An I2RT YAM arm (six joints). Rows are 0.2 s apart.
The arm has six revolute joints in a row. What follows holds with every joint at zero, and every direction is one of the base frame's.
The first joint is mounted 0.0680 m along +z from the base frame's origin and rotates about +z.
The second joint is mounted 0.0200 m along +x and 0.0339 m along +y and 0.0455 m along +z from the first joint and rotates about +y.
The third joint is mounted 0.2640 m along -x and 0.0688 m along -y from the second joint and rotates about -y.
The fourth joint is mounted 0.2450 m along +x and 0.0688 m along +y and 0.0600 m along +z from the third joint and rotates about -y.
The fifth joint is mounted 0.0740 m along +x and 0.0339 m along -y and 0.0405 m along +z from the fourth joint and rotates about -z.
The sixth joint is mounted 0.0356 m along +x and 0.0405 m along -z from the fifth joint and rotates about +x.
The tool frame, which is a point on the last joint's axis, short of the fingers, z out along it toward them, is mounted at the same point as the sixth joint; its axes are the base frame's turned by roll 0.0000, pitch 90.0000 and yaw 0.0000 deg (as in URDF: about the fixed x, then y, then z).
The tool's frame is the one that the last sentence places.
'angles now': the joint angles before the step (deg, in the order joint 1, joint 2, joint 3, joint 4, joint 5, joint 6). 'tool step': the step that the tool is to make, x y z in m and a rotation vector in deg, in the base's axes. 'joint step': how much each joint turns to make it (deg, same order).
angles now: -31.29, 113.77, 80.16, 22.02, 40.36, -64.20
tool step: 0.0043, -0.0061, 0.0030, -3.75, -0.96, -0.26
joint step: -0.34, 1.61, 0.94, 5.73, 0.34, -3.52
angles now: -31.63, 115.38, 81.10, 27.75, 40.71, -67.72
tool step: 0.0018, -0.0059, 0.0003, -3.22, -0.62, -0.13
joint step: -0.50, 1.42, 0.35, 5.38, -0.19, -3.20
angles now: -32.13, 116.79, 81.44, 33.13, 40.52, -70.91
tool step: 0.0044, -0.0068, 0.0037, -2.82, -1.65, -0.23
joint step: -0.42, 1.80, 1.85, 4.14, -0.18, -1.97
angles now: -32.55, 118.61, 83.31, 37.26, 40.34, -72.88
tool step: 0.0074, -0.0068, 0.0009, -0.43, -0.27, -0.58
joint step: -0.18, 2.11, 3.21, -0.45, 0.39, -0.31
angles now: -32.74, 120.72, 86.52, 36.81, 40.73, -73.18
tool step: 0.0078, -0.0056, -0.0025, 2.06, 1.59, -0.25
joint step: -0.04, 1.77, 3.56, -4.99, 0.22, 1.15
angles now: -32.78, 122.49, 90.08, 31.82, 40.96, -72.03
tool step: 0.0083, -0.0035, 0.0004, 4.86, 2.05, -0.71
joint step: 0.21, 1.33, 5.14, -10.83, 0.71, 4.05
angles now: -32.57, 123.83, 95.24, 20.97, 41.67, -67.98
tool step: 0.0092, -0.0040, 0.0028, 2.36, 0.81, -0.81
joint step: 0.21, 2.06, 5.38, -6.80, 0.76, 2.29
